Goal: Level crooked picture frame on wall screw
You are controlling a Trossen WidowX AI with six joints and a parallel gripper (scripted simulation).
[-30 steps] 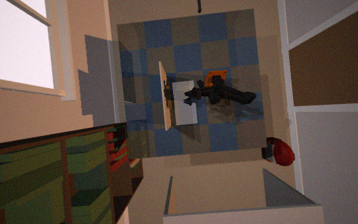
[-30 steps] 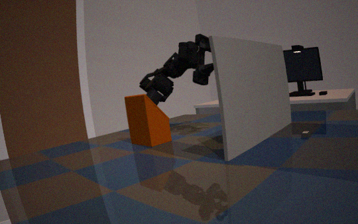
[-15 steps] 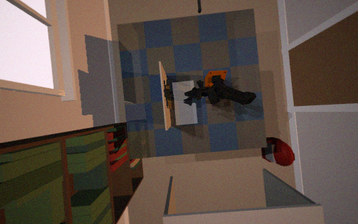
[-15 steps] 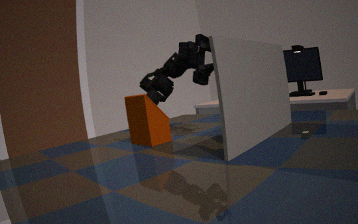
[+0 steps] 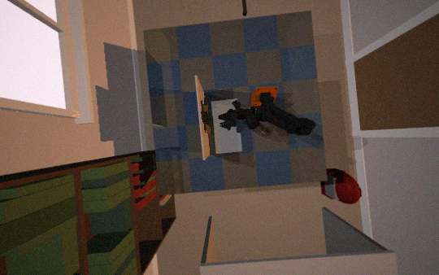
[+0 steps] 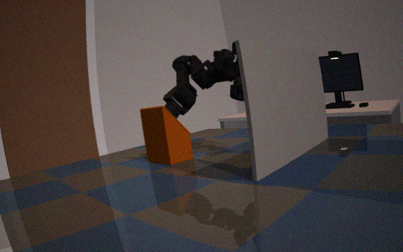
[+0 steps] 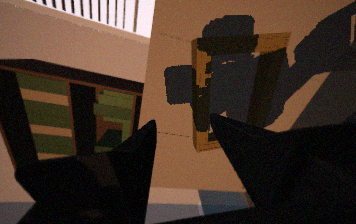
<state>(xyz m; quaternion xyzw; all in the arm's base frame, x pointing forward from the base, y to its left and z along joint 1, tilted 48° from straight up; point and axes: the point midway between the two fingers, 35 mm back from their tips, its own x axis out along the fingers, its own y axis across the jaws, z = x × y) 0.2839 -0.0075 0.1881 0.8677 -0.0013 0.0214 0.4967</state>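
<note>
Now: gripper tip 90 mm above the picture frame, 80 mm short of it and 10 mm to the left of it. From my gripper tip the other things lie so: wall panel (110 mm below, 90 mm ahead).
</note>
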